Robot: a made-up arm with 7 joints. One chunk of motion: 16 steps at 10 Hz.
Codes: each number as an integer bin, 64 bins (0 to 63) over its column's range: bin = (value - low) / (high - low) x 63, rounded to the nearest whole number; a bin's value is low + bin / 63 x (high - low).
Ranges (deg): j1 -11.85..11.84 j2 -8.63..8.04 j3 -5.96..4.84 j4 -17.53..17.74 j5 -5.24..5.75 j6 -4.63..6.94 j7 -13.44..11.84
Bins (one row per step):
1: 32 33 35 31 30 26 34
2: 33 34 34 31 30 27 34
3: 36 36 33 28 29 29 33
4: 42 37 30 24 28 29 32
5: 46 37 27 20 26 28 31
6: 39 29 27 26 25 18 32
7: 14 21 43 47 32 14 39
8: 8 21 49 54 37 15 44
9: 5 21 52 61 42 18 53
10: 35 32 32 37 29 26 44
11: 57 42 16 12 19 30 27
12: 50 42 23 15 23 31 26
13: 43 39 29 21 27 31 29
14: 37 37 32 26 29 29 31
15: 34 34 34 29 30 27 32
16: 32 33 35 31 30 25 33
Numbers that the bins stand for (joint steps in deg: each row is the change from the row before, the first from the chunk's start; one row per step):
1: 0.183 0.102 0.040 -0.175 -0.007 0.145 0.203
2: 0.559 0.367 -0.131 -0.175 -0.007 0.329 0.203
3: 1.687 0.896 -0.303 -1.854 -0.181 0.696 -0.198
4: 3.943 1.160 -0.817 -4.094 -0.356 0.696 -0.599
5: 5.447 1.160 -1.331 -6.333 -0.704 0.512 -1.001
6: 2.815 -0.957 -1.331 -2.974 -0.879 -1.324 -0.599
7: -6.586 -3.073 1.411 8.783 0.342 -2.059 2.210
8: -8.842 -3.073 2.440 12.701 1.214 -1.875 4.216
9: -9.970 -3.073 2.954 16.620 2.087 -1.324 7.827
10: 1.311 -0.163 -0.474 3.184 -0.181 0.145 4.216
11: 9.584 2.483 -3.217 -10.812 -1.926 0.880 -2.606
12: 6.952 2.483 -2.017 -9.132 -1.228 1.063 -3.007
13: 4.319 1.690 -0.989 -5.773 -0.530 1.063 -1.803
14: 2.063 1.160 -0.474 -2.974 -0.181 0.696 -1.001
15: 0.935 0.367 -0.131 -1.295 -0.007 0.329 -0.599
16: 0.183 0.102 0.040 -0.175 -0.007 -0.039 -0.198

